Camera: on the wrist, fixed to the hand. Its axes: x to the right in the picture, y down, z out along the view.
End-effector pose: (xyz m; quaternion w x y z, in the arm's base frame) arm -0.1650 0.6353 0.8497 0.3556 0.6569 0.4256 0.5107
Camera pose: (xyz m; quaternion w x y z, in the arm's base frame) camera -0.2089 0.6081 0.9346 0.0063 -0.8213 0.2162 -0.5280
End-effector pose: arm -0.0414 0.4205 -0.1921 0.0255 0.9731 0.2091 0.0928
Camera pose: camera -0.0205 0.3502 -0.1251 0.0234 0.8511 -0.5220 -0.0510
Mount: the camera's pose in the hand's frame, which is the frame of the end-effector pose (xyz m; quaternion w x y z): 0.0011 0.0784 -0.0610 0.7149 -0.0389 -0.1468 0.6825
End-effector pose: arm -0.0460 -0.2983 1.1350 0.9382 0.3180 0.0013 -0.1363
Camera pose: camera -0.0197 -0.2025 1.1330 0.7764 0.1717 -0.3486 0.4963
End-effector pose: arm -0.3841 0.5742 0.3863 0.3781 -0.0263 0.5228 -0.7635
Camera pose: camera -0.3683 0.6079 0.2942 0.8672 0.2112 0.3659 -0.2636
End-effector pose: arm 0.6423 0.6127 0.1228 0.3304 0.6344 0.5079 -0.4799
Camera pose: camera 0.7344 0.6475 0.1360 0.6630 0.7169 -0.0997 -0.1910
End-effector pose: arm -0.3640 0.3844 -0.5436 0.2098 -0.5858 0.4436 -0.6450
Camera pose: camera -0.4412 0.3628 -0.6022 0.6326 -0.2189 0.7113 -0.2147
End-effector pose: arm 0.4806 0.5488 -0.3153 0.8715 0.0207 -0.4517 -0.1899
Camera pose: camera 0.5542 0.6128 -0.3342 0.6871 -0.3553 -0.4576 0.4384
